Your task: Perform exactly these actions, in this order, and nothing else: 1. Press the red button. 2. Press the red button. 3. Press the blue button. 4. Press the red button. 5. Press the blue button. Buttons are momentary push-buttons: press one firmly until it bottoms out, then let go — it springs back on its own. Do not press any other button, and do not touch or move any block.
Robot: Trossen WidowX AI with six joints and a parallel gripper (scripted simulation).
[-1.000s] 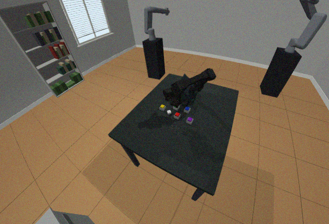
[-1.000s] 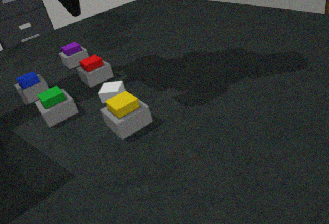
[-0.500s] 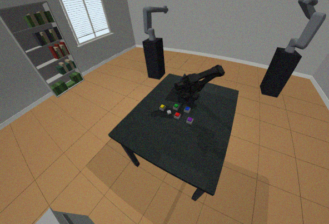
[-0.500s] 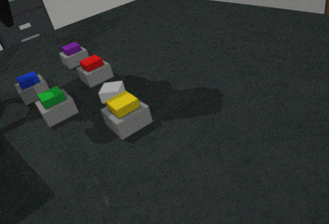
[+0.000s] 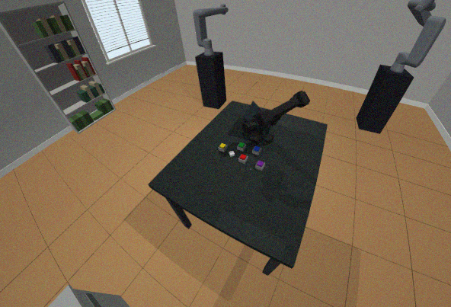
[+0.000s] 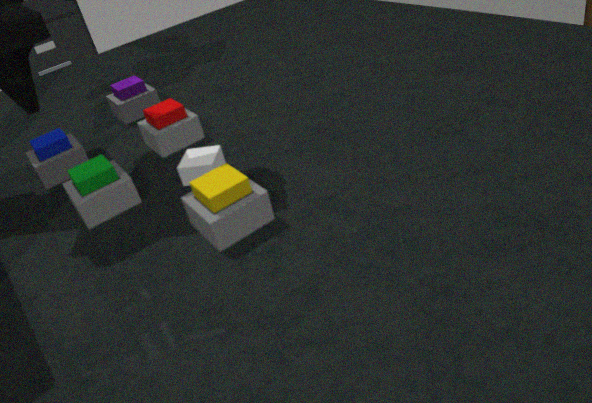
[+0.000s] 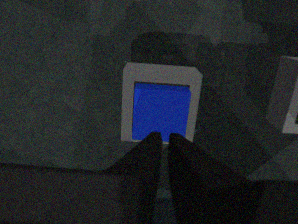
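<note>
Now: the blue button 4 cm below my gripper tip. Also, from my gripper tip: green button: 11 cm to the right, 4 cm below; red button: 10 cm ahead, 6 cm to the right, 4 cm below; purple button: 12 cm ahead, 6 cm to the left, 4 cm below.
</note>
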